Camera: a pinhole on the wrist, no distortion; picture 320 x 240 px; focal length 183.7 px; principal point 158.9 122.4 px. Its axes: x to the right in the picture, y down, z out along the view. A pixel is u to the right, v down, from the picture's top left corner.
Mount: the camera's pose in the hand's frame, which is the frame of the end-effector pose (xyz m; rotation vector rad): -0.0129 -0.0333 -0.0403 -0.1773 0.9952 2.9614
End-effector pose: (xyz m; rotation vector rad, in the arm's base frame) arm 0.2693 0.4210 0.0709 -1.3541 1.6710 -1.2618
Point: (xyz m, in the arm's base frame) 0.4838 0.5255 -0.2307
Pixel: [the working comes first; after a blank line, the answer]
In the camera's frame: 0.1307 -0.0015 0.4052

218.2 121.7
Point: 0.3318 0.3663 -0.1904
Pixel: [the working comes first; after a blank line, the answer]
In the camera's frame: -0.0536 -0.0851 0.3098

127.1 71.9
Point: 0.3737 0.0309 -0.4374
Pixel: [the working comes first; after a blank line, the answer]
In the camera's frame: -0.3694 -0.1398 0.5791

41.7 78.1
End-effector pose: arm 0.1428 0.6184 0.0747 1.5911 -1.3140 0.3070
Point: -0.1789 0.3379 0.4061
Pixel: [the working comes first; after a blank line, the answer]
In the camera's frame: -0.3297 -0.2328 0.4276

17.3 22.4
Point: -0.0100 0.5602 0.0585
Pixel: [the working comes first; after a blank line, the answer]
In the camera's frame: 0.0011 -0.0254 0.2123

159.8 100.4
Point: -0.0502 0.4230 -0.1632
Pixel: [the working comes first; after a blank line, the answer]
In the camera's frame: 0.0704 0.1924 0.3439

196.5 225.2
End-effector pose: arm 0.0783 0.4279 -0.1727 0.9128 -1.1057 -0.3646
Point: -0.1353 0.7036 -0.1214
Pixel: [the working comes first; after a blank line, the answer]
In the camera's frame: 0.2118 -0.1407 0.2796

298.1 29.9
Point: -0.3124 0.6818 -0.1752
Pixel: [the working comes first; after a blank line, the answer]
In the camera's frame: 0.2897 -0.0217 0.3999

292.0 112.5
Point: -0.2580 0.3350 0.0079
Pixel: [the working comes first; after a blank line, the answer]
In the camera's frame: -0.0862 0.1004 0.4235

121.5 165.9
